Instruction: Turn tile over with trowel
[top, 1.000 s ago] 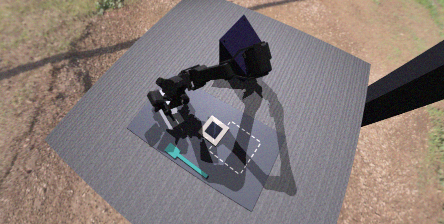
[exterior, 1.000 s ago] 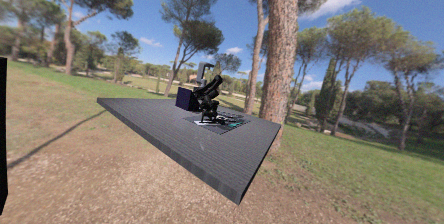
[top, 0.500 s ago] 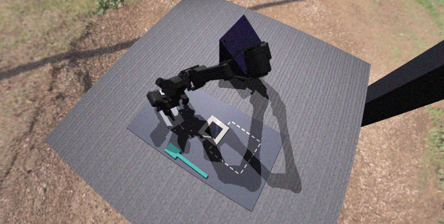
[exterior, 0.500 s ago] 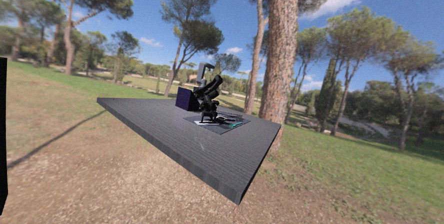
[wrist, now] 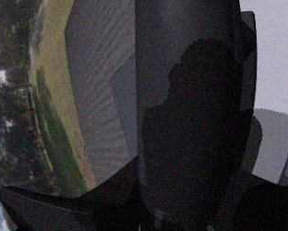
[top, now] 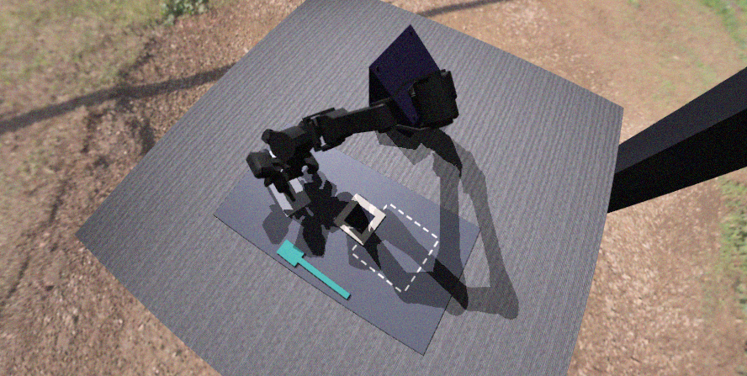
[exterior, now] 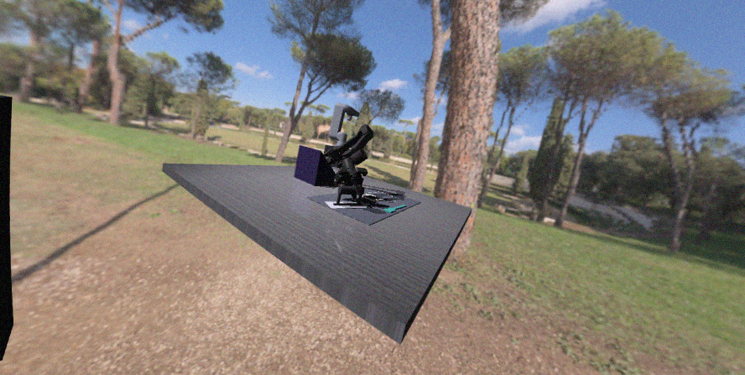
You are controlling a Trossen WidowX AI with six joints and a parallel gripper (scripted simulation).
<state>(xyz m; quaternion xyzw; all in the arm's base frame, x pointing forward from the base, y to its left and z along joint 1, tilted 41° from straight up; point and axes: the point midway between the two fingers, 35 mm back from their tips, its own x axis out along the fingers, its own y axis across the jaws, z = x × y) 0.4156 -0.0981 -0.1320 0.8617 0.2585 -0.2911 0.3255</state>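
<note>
The dark mat lies 21 cm to the left of my gripper tip, 7 cm below it and 4 cm behind it. From my gripper tip the other things lie so: tile (23 cm to the left, 7 cm behind, 5 cm below); teal trowel (20 cm to the left, 10 cm ahead, 5 cm below).
</note>
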